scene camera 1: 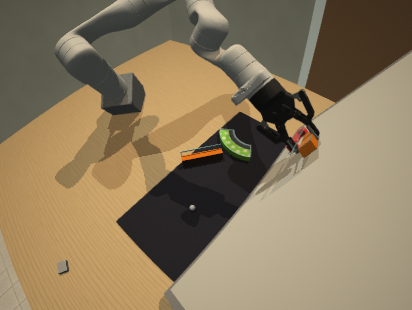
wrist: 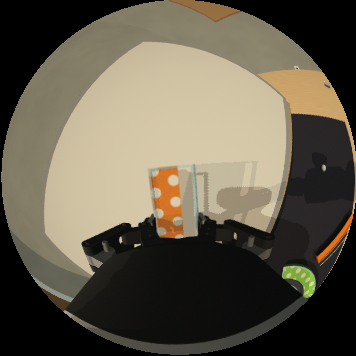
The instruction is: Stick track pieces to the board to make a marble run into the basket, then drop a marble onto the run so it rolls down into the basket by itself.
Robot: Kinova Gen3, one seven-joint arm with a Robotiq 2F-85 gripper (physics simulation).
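Places are measured from the arm's base along level axes (x left, y down, z back), in centimetres.
Pixels of known places: gripper, fingertip midpoint: (wrist: 176,220); arm's base, link origin: (scene camera 1: 116,89).
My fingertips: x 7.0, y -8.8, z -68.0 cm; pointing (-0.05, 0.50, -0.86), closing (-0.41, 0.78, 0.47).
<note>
For each thing: its top centre in the pictures, then the offset to it from my fingertips. "spot": a spot on its surface instead. Level surfaces: height alone.
- clear side, surface spot: (wrist: 171,200) spot: dx -2.4, dy -2.6, dz +1.1 cm
- upright pale board, surface spot: (scene camera 1: 320,210) spot: dx -19.6, dy -10.1, dz -7.1 cm
- green dotted curved track piece, surface spot: (wrist: 303,278) (scene camera 1: 231,143) spot: dx +4.6, dy +19.8, dz +23.1 cm
- orange straight track piece, surface spot: (scene camera 1: 202,155) spot: dx -5.4, dy +18.8, dz +27.0 cm
- black mat, surface height: dy +22.0 cm
- marble, top centre: (wrist: 323,165) (scene camera 1: 192,206) dx -19.8, dy +20.4, dz +18.6 cm
- wooden table, surface height: dy +22.3 cm
- small grey block, top centre: (scene camera 1: 61,266) dx -58.3, dy +21.1, dz +33.8 cm
My gripper (scene camera 1: 302,137) (wrist: 176,220) is shut on an orange track piece with white dots and a clear side (scene camera 1: 308,146) (wrist: 171,200), held close to the upright pale board (scene camera 1: 320,210) (wrist: 165,110). Whether the piece touches the board I cannot tell. A green dotted curved track piece (scene camera 1: 235,146) (wrist: 303,278) and an orange straight track piece (scene camera 1: 202,155) (wrist: 336,240) lie on the black mat (scene camera 1: 150,220) (wrist: 315,135). The marble (scene camera 1: 192,207) (wrist: 324,168) rests on the mat. The basket does not show in either view.
The wooden table (scene camera 1: 85,220) (wrist: 310,95) surrounds the mat. A small grey block (scene camera 1: 62,266) (wrist: 327,84) lies on the table away from the mat. The board's edge runs along one side of the mat. The arm's grey base (scene camera 1: 131,95) stands at the back of the table.
</note>
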